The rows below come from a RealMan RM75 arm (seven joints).
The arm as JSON. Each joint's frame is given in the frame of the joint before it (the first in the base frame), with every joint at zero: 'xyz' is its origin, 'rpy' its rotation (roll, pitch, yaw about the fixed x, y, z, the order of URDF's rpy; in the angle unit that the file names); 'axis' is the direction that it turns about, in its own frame. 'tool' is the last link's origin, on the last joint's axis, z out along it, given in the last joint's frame.
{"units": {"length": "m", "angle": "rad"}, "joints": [
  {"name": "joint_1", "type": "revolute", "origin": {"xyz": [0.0, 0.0, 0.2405], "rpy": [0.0, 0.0, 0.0]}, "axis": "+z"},
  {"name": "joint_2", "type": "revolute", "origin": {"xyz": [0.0, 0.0, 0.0], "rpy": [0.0, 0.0, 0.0]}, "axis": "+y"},
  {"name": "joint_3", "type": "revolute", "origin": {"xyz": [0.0, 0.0, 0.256], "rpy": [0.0, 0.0, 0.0]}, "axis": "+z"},
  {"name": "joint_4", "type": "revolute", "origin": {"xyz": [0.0, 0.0, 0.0], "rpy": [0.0, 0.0, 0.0]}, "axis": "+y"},
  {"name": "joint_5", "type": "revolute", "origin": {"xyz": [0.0, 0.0, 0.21], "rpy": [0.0, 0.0, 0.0]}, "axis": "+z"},
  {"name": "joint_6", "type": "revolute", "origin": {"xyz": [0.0, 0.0, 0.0], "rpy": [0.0, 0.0, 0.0]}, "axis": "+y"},
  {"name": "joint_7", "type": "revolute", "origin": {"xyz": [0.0, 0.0, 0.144], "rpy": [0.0, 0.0, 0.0]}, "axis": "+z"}
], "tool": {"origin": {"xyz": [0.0, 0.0, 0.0], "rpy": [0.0, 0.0, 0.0]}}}
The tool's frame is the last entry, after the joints.
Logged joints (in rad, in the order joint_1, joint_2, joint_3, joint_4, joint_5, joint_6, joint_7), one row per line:
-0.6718 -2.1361 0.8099 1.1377 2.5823 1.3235 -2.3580
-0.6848 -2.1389 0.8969 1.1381 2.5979 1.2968 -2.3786
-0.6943 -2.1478 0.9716 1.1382 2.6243 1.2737 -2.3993
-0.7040 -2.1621 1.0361 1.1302 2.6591 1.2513 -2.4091
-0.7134 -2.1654 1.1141 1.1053 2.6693 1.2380 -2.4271
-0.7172 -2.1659 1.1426 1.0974 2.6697 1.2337 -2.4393
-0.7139 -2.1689 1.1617 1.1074 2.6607 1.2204 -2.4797
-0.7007 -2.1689 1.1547 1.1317 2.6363 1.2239 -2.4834
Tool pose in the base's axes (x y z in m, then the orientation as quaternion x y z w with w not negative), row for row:
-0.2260 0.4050 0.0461 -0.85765 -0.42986 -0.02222 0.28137
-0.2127 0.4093 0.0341 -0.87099 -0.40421 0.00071 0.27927
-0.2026 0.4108 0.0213 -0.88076 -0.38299 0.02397 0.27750
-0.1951 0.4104 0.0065 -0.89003 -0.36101 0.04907 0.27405
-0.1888 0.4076 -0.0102 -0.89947 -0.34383 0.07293 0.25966
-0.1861 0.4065 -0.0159 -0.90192 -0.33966 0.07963 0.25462
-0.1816 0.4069 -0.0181 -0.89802 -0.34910 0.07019 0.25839
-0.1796 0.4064 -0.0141 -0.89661 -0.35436 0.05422 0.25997
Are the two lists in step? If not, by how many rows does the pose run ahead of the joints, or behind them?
They are in step.
